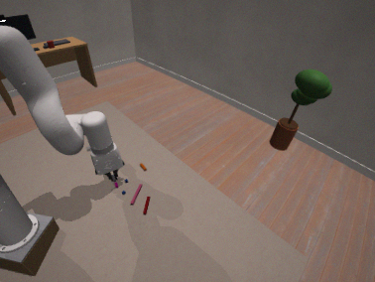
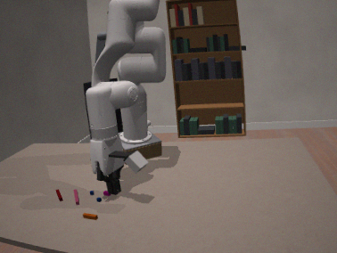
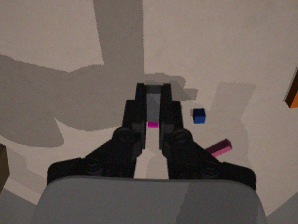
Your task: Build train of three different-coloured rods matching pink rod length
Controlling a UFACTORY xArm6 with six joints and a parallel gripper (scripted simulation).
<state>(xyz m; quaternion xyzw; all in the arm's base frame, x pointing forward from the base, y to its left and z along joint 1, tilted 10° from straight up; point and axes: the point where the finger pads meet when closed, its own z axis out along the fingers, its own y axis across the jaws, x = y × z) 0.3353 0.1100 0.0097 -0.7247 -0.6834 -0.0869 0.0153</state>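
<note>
The grey rod is 2 cm below my hand. Round my hand: orange rod (13 cm ahead, 3 cm below); pink rod (5 cm ahead, 11 cm to the right, 3 cm below); magenta rod (3 cm to the right, 3 cm below).
</note>
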